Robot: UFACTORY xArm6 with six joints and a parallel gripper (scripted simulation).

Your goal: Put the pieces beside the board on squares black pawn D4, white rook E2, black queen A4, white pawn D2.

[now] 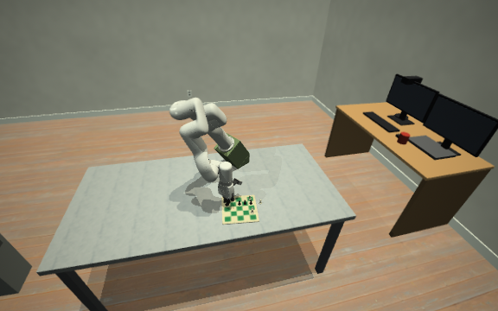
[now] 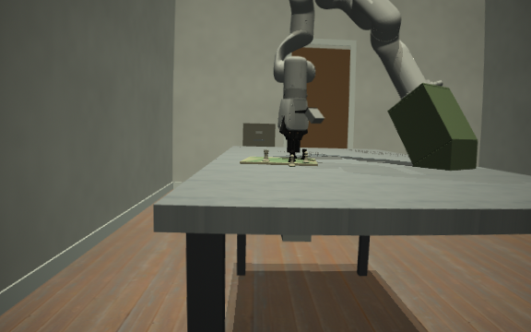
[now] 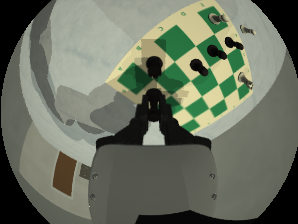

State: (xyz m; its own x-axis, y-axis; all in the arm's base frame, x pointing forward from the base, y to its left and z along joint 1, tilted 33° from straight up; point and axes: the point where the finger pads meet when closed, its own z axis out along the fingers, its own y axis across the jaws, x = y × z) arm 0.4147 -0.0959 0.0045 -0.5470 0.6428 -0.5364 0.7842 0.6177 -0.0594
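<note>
My gripper is now 10 mm above the black queen. The rest, counted from my hand: chessboard 50 mm ahead, 70 mm to the left, 40 mm below; then white rook 100 mm ahead, 140 mm to the left, 20 mm below.
</note>
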